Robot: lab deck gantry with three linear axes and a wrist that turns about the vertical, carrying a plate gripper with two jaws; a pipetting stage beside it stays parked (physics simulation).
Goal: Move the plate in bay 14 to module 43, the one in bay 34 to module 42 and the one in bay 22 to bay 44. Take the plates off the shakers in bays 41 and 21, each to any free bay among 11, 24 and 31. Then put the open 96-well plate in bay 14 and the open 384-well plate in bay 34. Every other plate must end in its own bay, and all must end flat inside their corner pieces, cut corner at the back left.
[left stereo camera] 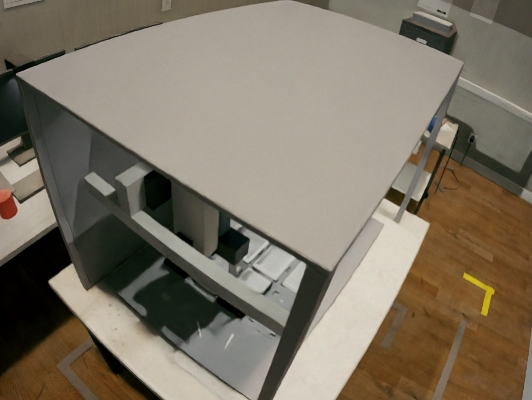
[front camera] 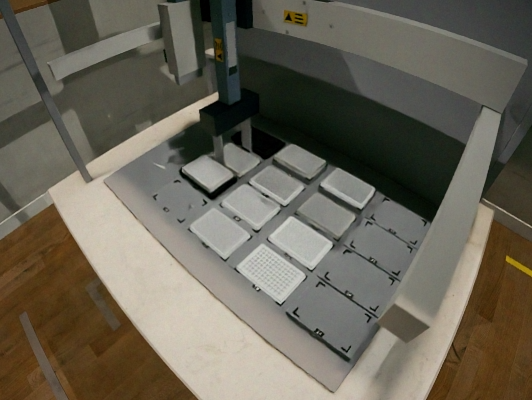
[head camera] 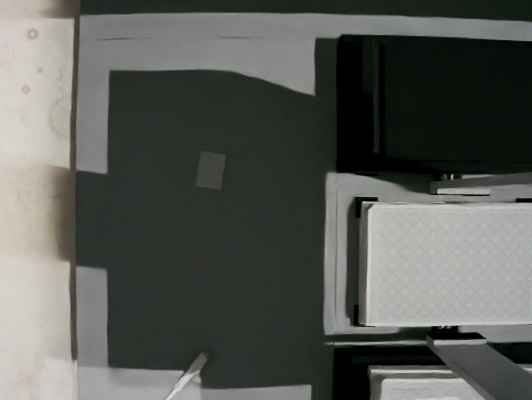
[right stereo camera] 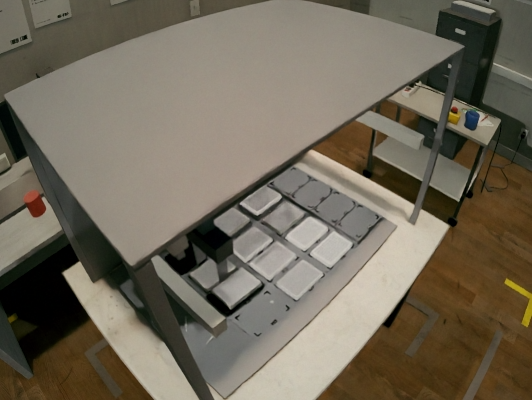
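Seen in the pictures: gripper, fingertip midpoint: [front camera: 234, 158] [head camera: 454, 264] [right stereo camera: 212, 271]; robot's base at its link origin: [left stereo camera: 274, 335] [front camera: 154, 197] [right stereo camera: 257, 335].
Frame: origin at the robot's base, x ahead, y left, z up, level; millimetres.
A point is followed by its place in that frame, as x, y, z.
Note:
My gripper [front camera: 232, 154] {64, 257, 10} [head camera: 458, 263] {64, 257, 10} is open and low over a lidded plate [front camera: 241, 160] {91, 260, 14} [head camera: 445, 265] {55, 257, 14} [right stereo camera: 207, 275] {39, 254, 15}, one jaw behind it and one in front; gaps show in the head view. The plate lies flat among black corner pieces, second from the back in the left column, cut corner at the back left. Behind it, the rear shaker [front camera: 267, 145] {109, 356, 24} [head camera: 450, 100] {53, 366, 24} bears no plate. A plate [front camera: 208, 172] {77, 146, 36} [head camera: 435, 392] {40, 182, 37} [right stereo camera: 236, 287] {62, 145, 37} sits on the front shaker. Plates [front camera: 300, 161] {236, 352, 33} [front camera: 347, 187] {393, 353, 33} stand on the back-row modules. The open 96-well plate [front camera: 271, 272] {395, 41, 12} lies at the front.
Several plates fill the two middle columns, such as a white plate [front camera: 250, 205] {233, 149, 16} [right stereo camera: 272, 260] {221, 151, 16}. The right column has four empty bays; the front one [front camera: 330, 320] {558, 32, 14} is at the deck's corner. The front left bay [front camera: 177, 200] {61, 39, 0} is empty. The gantry beam [front camera: 440, 210] {606, 38, 384} overhangs the right side.

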